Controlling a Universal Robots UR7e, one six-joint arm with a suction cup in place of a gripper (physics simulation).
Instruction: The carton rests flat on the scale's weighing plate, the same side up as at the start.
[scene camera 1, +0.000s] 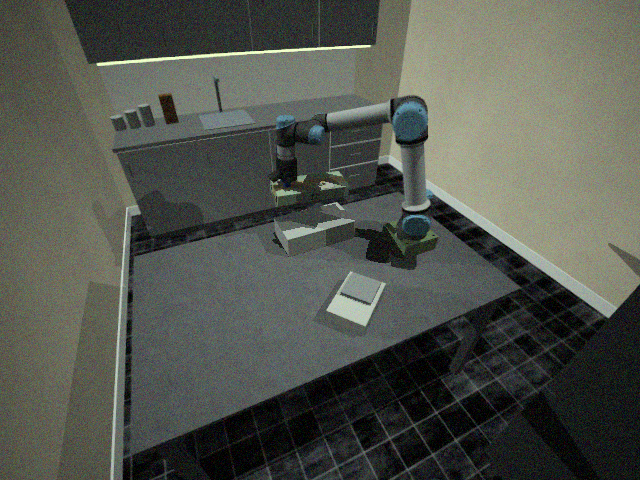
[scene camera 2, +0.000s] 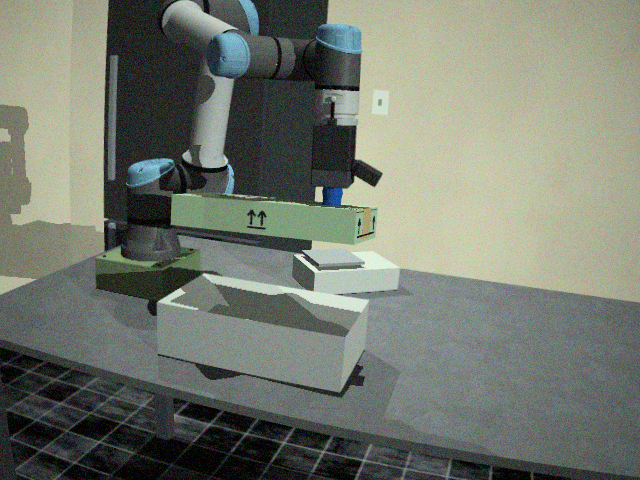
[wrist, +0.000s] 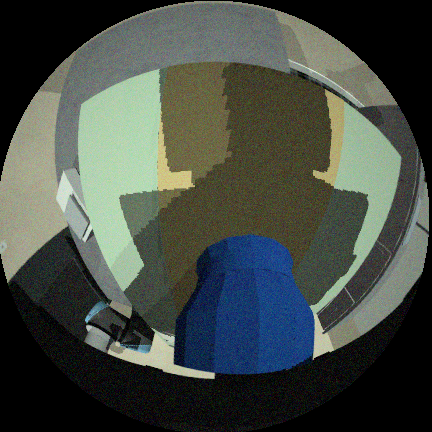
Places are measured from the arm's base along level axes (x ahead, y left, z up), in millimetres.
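Pixels of known places: hand at its tool point: (scene camera 1: 287, 187) (wrist: 237, 252); arm's base at its link origin: (scene camera 2: 150, 252).
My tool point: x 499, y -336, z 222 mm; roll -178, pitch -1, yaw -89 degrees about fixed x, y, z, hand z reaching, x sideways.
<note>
Ahead of a thing's pixels: the offset from my tool point to its top centre. Level surfaces: height alone.
A long pale green carton {20 mm left, 108 mm back, 22 mm up} (scene camera 1: 310, 194) (scene camera 2: 289, 221) (wrist: 120, 140) with a brown tape strip hangs in the air above an open white box. Its up arrows point upward, and it is about level. My gripper, a blue suction cup (scene camera 2: 332, 204) (wrist: 245, 250), is shut on the carton's top near one end; in scene camera 1 the cup is partly hidden in shade. The scale {530 mm left, 30 mm back, 223 mm down} (scene camera 1: 347, 310) (scene camera 2: 379, 263) (wrist: 64, 192) is white and stands on the table. Its grey weighing plate {509 mm left, 64 mm back, 223 mm down} (scene camera 1: 361, 288) (scene camera 2: 333, 258) (wrist: 78, 212) carries nothing, and the carton is well apart from it.
The open white box {40 mm left, 119 mm back, 194 mm down} (scene camera 1: 305, 242) (scene camera 2: 253, 341) stands on the grey table {300 mm down} (scene camera 1: 217, 320) (scene camera 2: 491, 361) below the carton. The arm's green base block (scene camera 1: 423, 242) (scene camera 2: 129, 276) is near the box and the scale. A counter (scene camera 1: 191, 135) with a sink runs behind the table.
</note>
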